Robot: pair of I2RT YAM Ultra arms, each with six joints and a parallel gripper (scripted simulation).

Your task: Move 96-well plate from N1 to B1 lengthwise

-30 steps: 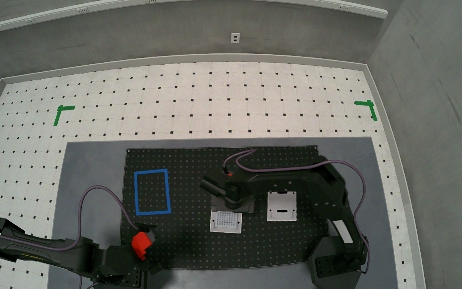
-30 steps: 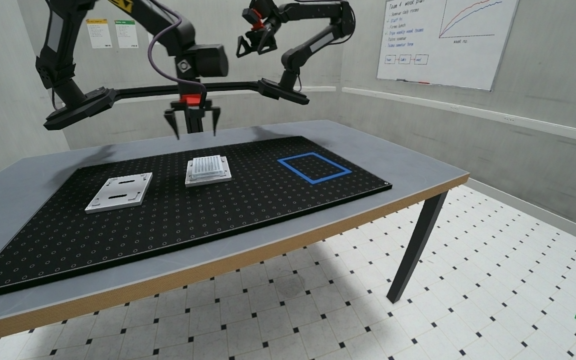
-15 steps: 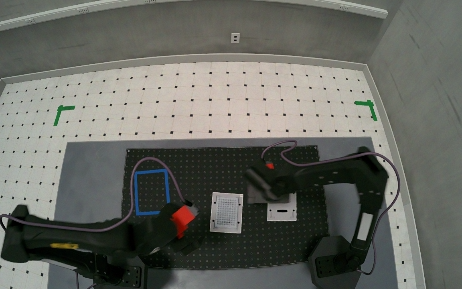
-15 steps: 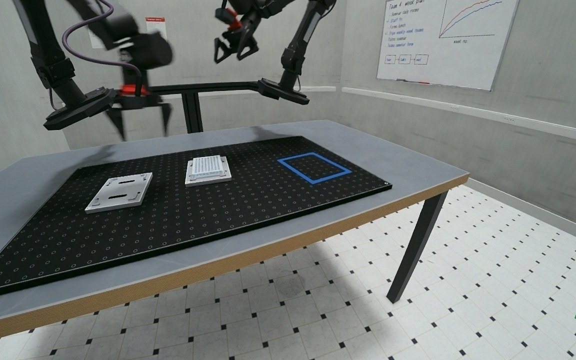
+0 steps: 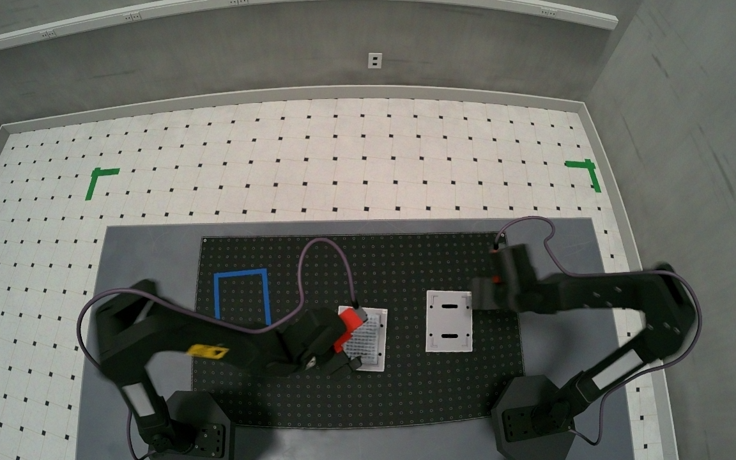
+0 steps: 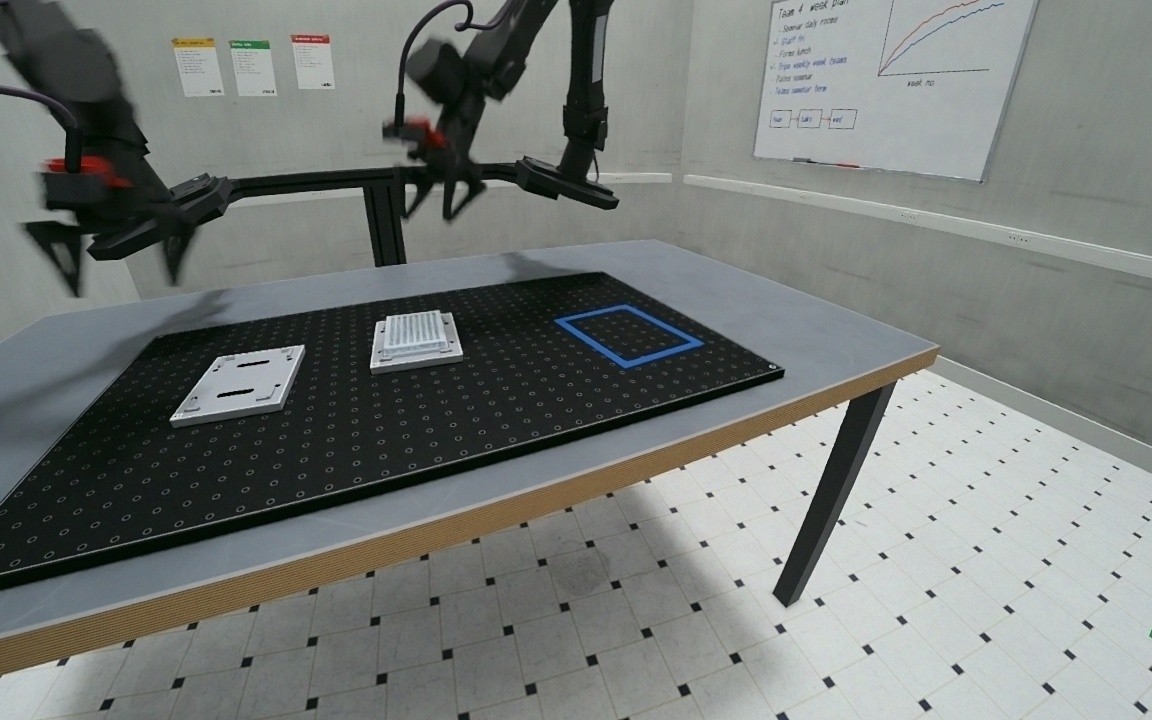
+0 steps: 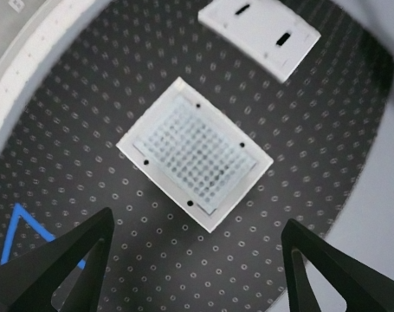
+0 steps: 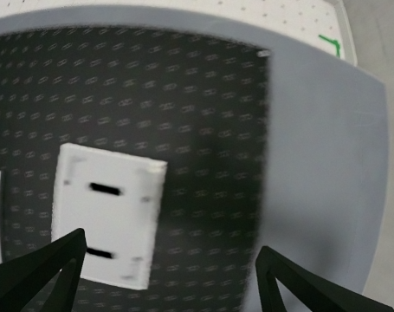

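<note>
The clear 96-well plate lies 40 mm ahead of my left hand, 40 mm to the right of it and 160 mm below it. Round my left hand: white plate nest: 40 mm ahead, 40 mm to the right, 170 mm below.
</note>
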